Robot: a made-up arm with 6 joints.
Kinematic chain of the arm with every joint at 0, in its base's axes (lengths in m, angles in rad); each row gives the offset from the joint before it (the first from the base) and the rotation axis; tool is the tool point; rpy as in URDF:
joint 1: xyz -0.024 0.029 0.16 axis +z
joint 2: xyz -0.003 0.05 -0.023 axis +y
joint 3: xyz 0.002 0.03 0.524 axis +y
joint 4: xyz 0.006 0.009 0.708 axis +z
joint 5: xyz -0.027 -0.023 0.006 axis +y
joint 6: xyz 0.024 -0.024 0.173 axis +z
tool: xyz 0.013 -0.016 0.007 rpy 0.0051 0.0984 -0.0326
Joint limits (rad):
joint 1: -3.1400..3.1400
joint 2: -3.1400..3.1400
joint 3: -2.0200..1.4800
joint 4: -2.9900..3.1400
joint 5: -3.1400..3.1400
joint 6: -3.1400..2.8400
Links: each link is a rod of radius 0.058 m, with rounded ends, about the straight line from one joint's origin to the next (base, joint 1, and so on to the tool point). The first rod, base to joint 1, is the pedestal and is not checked.
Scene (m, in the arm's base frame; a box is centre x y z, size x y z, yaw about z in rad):
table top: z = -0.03
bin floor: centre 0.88 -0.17 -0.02 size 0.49 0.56 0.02 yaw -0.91
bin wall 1: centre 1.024 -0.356 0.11 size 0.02 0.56 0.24 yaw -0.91
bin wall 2: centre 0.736 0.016 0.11 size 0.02 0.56 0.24 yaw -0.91
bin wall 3: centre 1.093 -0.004 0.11 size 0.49 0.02 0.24 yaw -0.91
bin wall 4: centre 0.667 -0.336 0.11 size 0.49 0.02 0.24 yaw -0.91
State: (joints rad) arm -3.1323 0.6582 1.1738 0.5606 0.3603 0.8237
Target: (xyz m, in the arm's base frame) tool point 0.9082 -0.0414 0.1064
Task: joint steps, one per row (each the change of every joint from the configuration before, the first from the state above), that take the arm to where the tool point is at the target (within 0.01 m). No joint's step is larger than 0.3 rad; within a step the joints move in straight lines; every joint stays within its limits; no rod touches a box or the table.
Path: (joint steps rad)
1: 0.2907 -0.0369 -0.0138 0.1288 0.1290 -0.0884
2: 0.2907 -0.0369 -0.0138 0.1288 0.1290 -0.0884
3: 0.2907 -0.0369 -0.0138 0.1288 0.1290 -0.0885
4: 0.2908 -0.0369 -0.0137 0.1288 0.1289 -0.0884
5: 0.2907 -0.0368 -0.0138 0.1288 0.1290 -0.0884
6: 0.2907 -0.0369 -0.0138 0.1289 0.1290 -0.0884
7: 0.2907 -0.0369 -0.0138 0.1288 0.1290 -0.0884
8: 0.2907 -0.0369 -0.0138 0.1288 0.1290 -0.0884
9: 0.1847 0.0640 0.1388 -0.2463 -0.1616 0.2447
10: 0.1848 0.0640 0.1389 -0.2463 -0.1617 0.2447
11: 0.1847 0.0639 0.1388 -0.2463 -0.1616 0.2447

